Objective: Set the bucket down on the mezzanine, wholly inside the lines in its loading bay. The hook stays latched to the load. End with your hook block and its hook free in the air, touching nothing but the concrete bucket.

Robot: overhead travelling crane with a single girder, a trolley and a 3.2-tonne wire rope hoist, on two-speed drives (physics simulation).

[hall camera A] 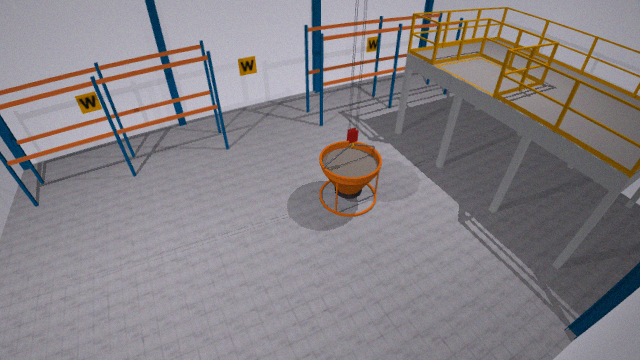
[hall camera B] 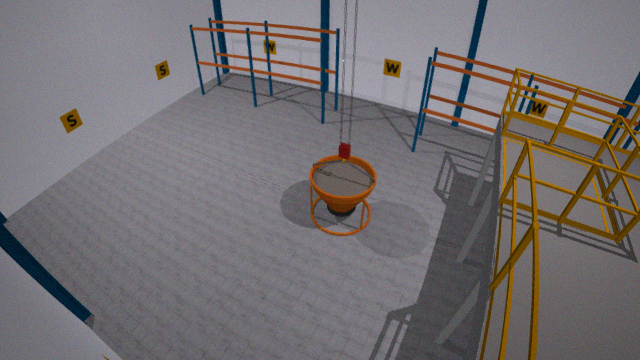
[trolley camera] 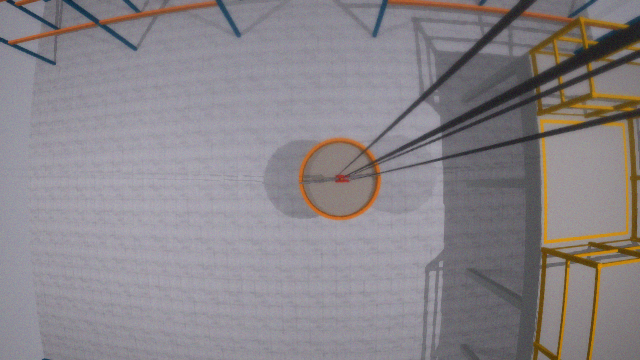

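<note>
The orange concrete bucket [hall camera A: 349, 184] [hall camera B: 342, 201] [trolley camera: 340, 202], filled with grey material, hangs upright over the hall floor on slings from my hook [hall camera A: 352, 144] [hall camera B: 343, 160] under the red hook block. In the trolley view my red hook block [trolley camera: 342, 178] shows over the bucket's middle. The hook is latched to the load; its latch is too small to make out. The mezzanine [hall camera A: 480, 100] [hall camera B: 590, 300] [trolley camera: 620, 310] stands to the right, apart from the bucket. Yellow lines of the loading bay [trolley camera: 544, 200] show on its deck, to the right of the bucket.
Yellow railings [hall camera A: 566, 105] [hall camera B: 535, 270] [trolley camera: 595, 310] stand along the mezzanine, on both sides of the bay in the trolley view. Blue and orange racks [hall camera A: 214, 100] [hall camera B: 251, 67] stand by the west wall. Two round bucket shadows lie on the floor beside the bucket.
</note>
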